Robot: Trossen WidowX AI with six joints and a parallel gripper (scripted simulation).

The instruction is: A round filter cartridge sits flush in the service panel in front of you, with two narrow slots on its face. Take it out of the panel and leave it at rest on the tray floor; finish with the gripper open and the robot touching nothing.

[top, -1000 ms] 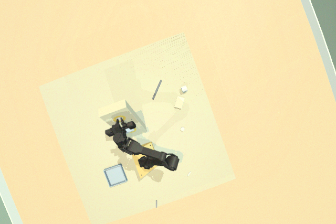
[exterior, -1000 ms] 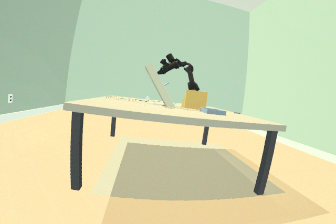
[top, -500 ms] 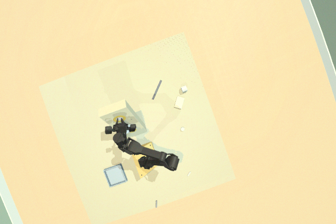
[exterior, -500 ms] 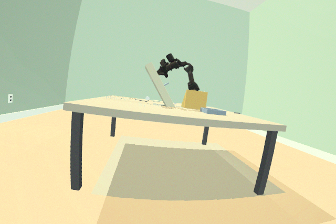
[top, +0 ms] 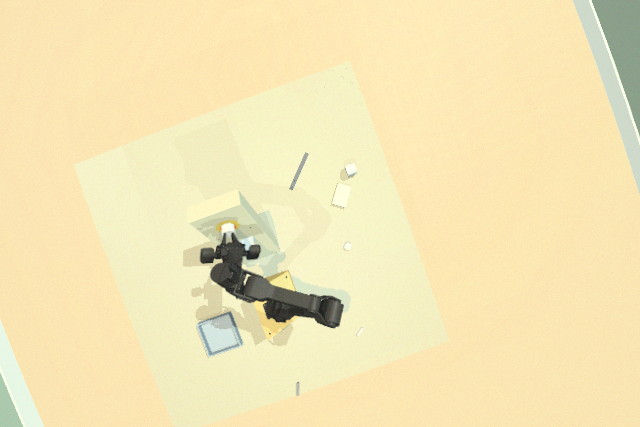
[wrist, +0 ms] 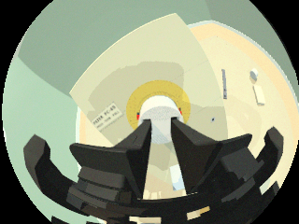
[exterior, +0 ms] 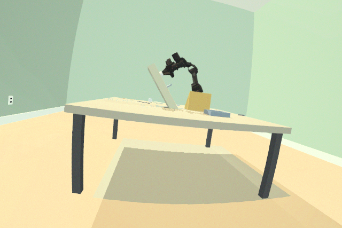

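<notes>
Right now my gripper tip is 90 mm above the service panel and 20 mm past it. From my gripper tip the other things lie so: cream tile 420 mm to the right, 270 mm below, 20 mm behind; then small white block 490 mm to the right, 250 mm below, 70 mm ahead; then round filter cartridge 10 mm below, 10 mm ahead.
</notes>
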